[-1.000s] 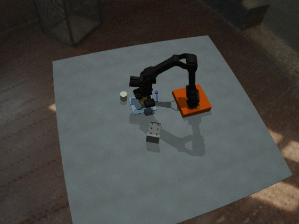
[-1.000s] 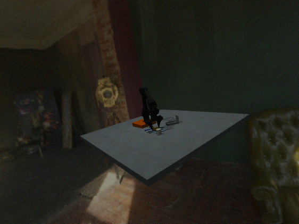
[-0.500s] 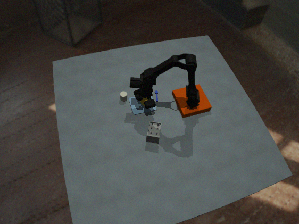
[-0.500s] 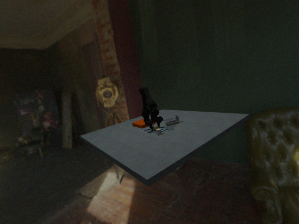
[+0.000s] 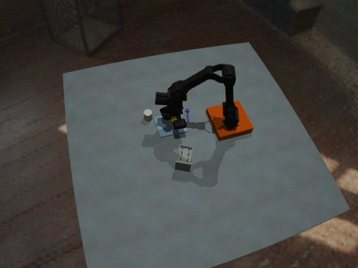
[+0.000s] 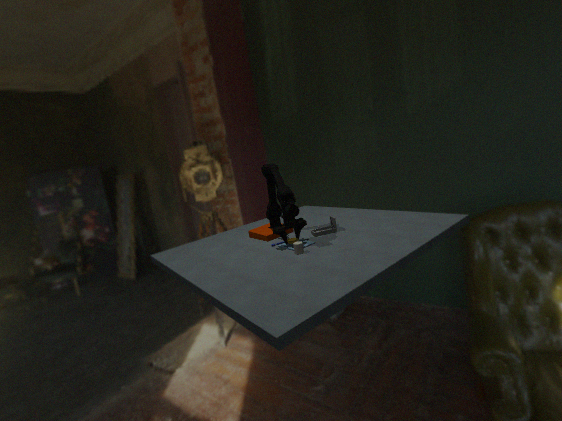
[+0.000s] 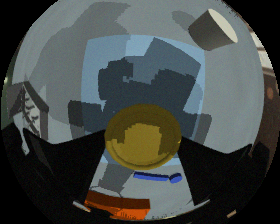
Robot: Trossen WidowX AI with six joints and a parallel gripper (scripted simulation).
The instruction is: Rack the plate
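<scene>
Now: gripper tip 3 cm short of the light blue mat and 1 cm above it. Also, from my gripper tip: cream cup: 12 cm ahead, 9 cm to the right, 1 cm above; blue spoon: 9 cm behind, 3 cm to the right, 1 cm below; yellow plate: 1 cm above.
</scene>
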